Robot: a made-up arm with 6 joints. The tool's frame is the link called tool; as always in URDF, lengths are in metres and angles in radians. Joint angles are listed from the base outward.
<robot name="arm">
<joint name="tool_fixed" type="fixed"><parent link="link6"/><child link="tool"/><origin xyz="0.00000 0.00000 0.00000" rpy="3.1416 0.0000 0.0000"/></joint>
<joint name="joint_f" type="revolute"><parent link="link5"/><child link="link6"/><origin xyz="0.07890 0.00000 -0.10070" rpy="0.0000 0.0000 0.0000"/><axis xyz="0 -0.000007 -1"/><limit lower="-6.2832" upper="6.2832"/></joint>
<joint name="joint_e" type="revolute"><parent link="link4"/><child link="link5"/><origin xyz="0.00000 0.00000 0.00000" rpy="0.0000 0.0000 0.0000"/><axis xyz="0 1 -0.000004"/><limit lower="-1.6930" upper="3.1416"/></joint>
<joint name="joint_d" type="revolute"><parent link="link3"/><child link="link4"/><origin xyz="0.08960 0.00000 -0.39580" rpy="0.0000 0.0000 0.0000"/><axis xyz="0 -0.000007 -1"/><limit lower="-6.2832" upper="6.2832"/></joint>
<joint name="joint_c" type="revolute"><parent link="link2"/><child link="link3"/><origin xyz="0.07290 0.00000 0.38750" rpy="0.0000 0.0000 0.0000"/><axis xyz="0 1 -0.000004"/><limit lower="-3.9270" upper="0.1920"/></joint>
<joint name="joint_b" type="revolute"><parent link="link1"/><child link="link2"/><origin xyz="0.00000 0.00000 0.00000" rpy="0.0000 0.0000 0.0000"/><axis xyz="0 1 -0.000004"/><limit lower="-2.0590" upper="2.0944"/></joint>
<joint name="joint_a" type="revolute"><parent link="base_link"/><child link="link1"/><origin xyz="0.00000 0.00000 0.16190" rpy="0.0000 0.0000 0.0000"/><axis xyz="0 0 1"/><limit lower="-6.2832" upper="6.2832"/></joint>
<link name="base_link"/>
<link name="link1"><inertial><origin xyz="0.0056 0.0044 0.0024"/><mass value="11.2"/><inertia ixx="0.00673" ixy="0" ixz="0" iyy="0.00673" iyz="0" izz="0.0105"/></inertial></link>
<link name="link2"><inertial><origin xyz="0.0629 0.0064 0.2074"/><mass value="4.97"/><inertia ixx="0.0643" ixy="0" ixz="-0.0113" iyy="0.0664" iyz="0" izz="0.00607"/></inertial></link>
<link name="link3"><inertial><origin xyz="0.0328 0.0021 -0.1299"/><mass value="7.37"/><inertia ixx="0.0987" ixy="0" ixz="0.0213" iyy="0.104" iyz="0" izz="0.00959"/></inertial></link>
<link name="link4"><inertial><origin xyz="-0.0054 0.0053 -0.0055"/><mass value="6.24"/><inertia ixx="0.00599" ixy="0" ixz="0" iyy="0.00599" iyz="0" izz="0.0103"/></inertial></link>
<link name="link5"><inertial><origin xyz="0.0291 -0.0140 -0.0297"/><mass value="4.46"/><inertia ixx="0.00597" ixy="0" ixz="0.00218" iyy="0.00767" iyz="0" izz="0.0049"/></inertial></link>
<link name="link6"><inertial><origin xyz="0.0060 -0.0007 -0.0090"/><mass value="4.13"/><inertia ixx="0.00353" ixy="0" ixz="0" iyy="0.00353" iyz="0" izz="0.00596"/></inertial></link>
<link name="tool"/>
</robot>
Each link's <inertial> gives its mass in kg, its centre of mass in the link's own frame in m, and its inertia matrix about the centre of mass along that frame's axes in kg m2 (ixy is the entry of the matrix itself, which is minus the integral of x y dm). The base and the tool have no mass. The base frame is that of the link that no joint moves.
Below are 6 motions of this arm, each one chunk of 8 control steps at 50 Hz.
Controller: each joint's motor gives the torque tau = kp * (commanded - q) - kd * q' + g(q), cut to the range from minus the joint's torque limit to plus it. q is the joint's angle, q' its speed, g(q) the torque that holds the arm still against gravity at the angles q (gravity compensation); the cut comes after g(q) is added. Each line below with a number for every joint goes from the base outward.
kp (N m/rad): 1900 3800 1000 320 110 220
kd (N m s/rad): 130 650 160 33 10 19
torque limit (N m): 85 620 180 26 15 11
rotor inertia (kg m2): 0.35 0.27 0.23 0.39 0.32 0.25
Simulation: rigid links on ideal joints. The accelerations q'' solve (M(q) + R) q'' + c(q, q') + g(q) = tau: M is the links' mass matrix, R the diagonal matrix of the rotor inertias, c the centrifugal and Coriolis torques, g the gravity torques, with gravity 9.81 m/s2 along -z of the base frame. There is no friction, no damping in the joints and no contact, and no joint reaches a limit. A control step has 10 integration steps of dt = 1/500 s. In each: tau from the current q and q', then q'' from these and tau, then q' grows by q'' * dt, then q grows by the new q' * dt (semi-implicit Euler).
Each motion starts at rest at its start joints. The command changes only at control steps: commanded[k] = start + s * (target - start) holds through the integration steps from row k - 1 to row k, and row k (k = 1, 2, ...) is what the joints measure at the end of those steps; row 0 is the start. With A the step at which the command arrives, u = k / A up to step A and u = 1 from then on. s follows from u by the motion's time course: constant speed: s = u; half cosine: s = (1 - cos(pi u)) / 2; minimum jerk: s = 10 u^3 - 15 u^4 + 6 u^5; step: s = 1 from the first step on.
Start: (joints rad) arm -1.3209 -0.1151 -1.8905 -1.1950 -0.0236 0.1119
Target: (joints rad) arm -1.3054 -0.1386 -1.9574 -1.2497 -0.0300 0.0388
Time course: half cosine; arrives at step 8
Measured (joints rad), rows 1 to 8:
1: -1.3208 -0.1151 -1.8906 -1.1952 -0.0235 0.1116
2: -1.3205 -0.1152 -1.8911 -1.1963 -0.0232 0.1101
3: -1.3199 -0.1155 -1.8924 -1.1986 -0.0226 0.1068
4: -1.3187 -0.1161 -1.8947 -1.2025 -0.0217 0.1013
5: -1.3170 -0.1171 -1.8980 -1.2077 -0.0208 0.0938
6: -1.3149 -0.1185 -1.9024 -1.2137 -0.0201 0.0850
7: -1.3127 -0.1202 -1.9076 -1.2201 -0.0200 0.0759
8: -1.3107 -0.1220 -1.9131 -1.2259 -0.0206 0.0675

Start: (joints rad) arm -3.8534 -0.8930 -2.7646 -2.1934 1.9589 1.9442
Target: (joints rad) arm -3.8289 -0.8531 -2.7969 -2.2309 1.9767 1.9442
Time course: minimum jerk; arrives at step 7
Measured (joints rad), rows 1 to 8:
1: -3.8534 -0.8929 -2.7647 -2.1935 1.9589 1.9442
2: -3.8531 -0.8924 -2.7655 -2.1943 1.9590 1.9442
3: -3.8522 -0.8911 -2.7673 -2.1963 1.9594 1.9442
4: -3.8504 -0.8888 -2.7701 -2.1999 1.9604 1.9442
5: -3.8477 -0.8859 -2.7735 -2.2047 1.9620 1.9442
6: -3.8441 -0.8826 -2.7767 -2.2097 1.9641 1.9442
7: -3.8404 -0.8794 -2.7793 -2.2141 1.9665 1.9442
8: -3.8368 -0.8765 -2.7814 -2.2175 1.9690 1.9442

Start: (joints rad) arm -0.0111 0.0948 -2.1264 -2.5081 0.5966 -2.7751
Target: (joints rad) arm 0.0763 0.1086 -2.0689 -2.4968 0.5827 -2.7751
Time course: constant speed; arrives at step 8
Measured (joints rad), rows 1 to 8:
1: -0.0102 0.0948 -2.1260 -2.5080 0.5972 -2.7751
2: -0.0074 0.0948 -2.1251 -2.5076 0.5985 -2.7751
3: -0.0025 0.0950 -2.1235 -2.5070 0.6002 -2.7751
4: 0.0043 0.0954 -2.1213 -2.5063 0.6017 -2.7751
5: 0.0125 0.0959 -2.1185 -2.5054 0.6027 -2.7751
6: 0.0220 0.0966 -2.1152 -2.5044 0.6029 -2.7751
7: 0.0322 0.0974 -2.1113 -2.5033 0.6023 -2.7752
8: 0.0429 0.0984 -2.1070 -2.5022 0.6010 -2.7752

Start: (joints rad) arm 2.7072 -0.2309 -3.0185 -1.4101 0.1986 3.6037
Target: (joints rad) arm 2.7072 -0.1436 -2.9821 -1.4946 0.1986 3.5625
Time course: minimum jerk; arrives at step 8
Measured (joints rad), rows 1 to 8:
1: 2.7072 -0.2308 -3.0186 -1.4102 0.1986 3.6036
2: 2.7073 -0.2302 -3.0190 -1.4111 0.1985 3.6031
3: 2.7074 -0.2286 -3.0198 -1.4137 0.1983 3.6014
4: 2.7075 -0.2255 -3.0207 -1.4188 0.1978 3.5983
5: 2.7077 -0.2209 -3.0210 -1.4263 0.1972 3.5938
6: 2.7077 -0.2149 -3.0202 -1.4356 0.1965 3.5884
7: 2.7077 -0.2082 -3.0180 -1.4454 0.1960 3.5829
8: 2.7076 -0.2014 -3.0145 -1.4545 0.1957 3.5782

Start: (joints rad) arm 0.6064 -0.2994 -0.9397 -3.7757 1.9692 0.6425
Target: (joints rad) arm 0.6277 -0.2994 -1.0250 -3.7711 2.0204 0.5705
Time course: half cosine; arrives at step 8
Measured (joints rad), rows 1 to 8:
1: 0.6065 -0.2994 -0.9399 -3.7757 1.9692 0.6422
2: 0.6069 -0.2992 -0.9407 -3.7757 1.9695 0.6407
3: 0.6079 -0.2990 -0.9426 -3.7756 1.9701 0.6374
4: 0.6096 -0.2987 -0.9460 -3.7754 1.9716 0.6320
5: 0.6120 -0.2984 -0.9508 -3.7752 1.9743 0.6247
6: 0.6149 -0.2982 -0.9569 -3.7748 1.9782 0.6160
7: 0.6179 -0.2982 -0.9639 -3.7744 1.9833 0.6071
8: 0.6207 -0.2982 -0.9710 -3.7740 1.9893 0.5989

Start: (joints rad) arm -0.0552 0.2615 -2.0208 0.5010 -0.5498 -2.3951
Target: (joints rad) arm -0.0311 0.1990 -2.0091 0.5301 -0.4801 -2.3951
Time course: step
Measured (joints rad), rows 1 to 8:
1: -0.0535 0.2566 -2.0153 0.5050 -0.5442 -2.3952
2: -0.0500 0.2511 -2.0126 0.5107 -0.5340 -2.3953
3: -0.0458 0.2456 -2.0114 0.5152 -0.5226 -2.3953
4: -0.0416 0.2405 -2.0111 0.5185 -0.5120 -2.3953
5: -0.0378 0.2358 -2.0111 0.5207 -0.5029 -2.3952
6: -0.0348 0.2315 -2.0114 0.5222 -0.4956 -2.3952
7: -0.0324 0.2276 -2.0116 0.5234 -0.4901 -2.3951
8: -0.0308 0.2242 -2.0119 0.5243 -0.4861 -2.3951

